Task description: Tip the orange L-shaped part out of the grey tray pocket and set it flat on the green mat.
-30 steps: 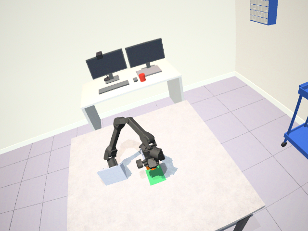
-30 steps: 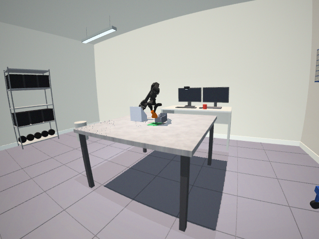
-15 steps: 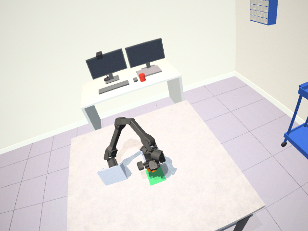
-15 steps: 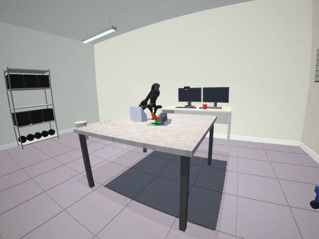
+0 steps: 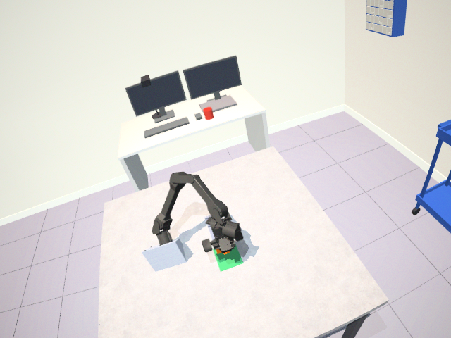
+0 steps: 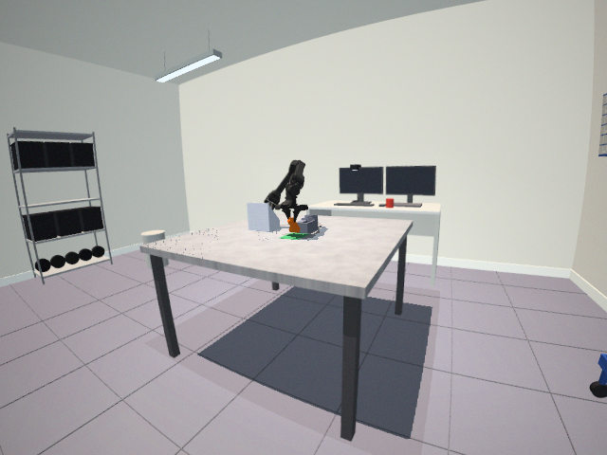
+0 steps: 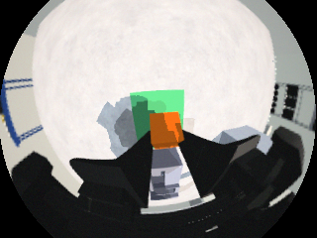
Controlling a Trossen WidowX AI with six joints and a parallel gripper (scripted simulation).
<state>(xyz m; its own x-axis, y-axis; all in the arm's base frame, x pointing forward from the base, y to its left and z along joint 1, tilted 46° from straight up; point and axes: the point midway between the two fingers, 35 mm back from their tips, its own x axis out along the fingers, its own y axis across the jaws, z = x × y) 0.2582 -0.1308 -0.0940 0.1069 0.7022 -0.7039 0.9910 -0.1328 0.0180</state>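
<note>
My gripper tip is 10 cm above the green mat and 2 cm to the right of it. Round my gripper tip: orange L-shaped part: 3 cm to the left, 3 cm below, 1 cm behind.
</note>
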